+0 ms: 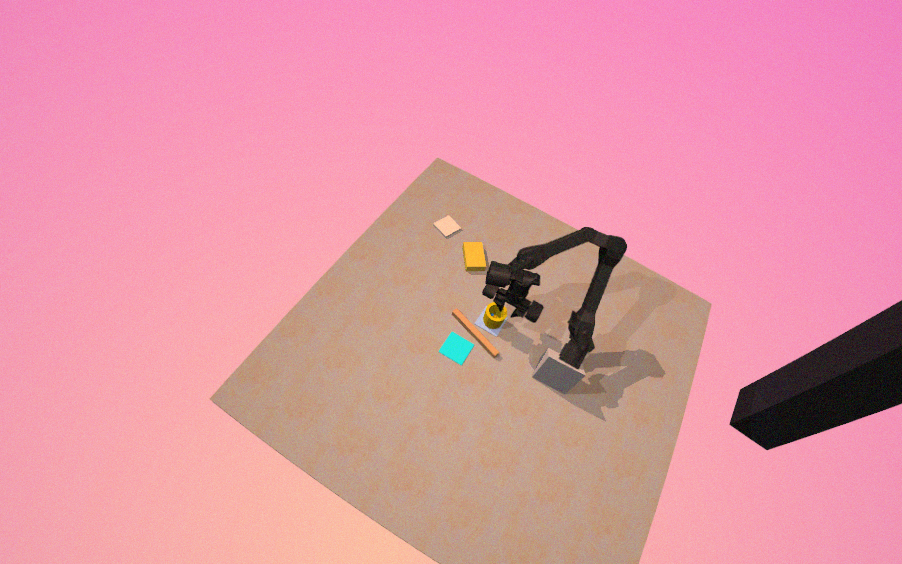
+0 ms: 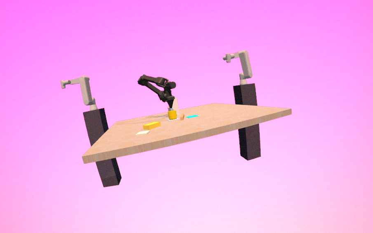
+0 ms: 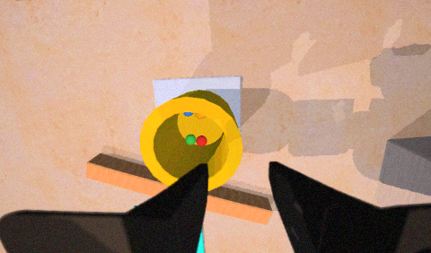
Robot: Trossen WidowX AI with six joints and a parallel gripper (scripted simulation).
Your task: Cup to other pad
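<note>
Right now my gripper tip is 3 cm short of the yellow cup and 6 cm above it. Round my gripper tip: lilac pad (3 cm ahead, 10 cm below); then orange bar (5 cm ahead, 8 cm to the left, 9 cm below); then green marble (4 cm ahead, 2 cm to the left, 8 cm below).
</note>
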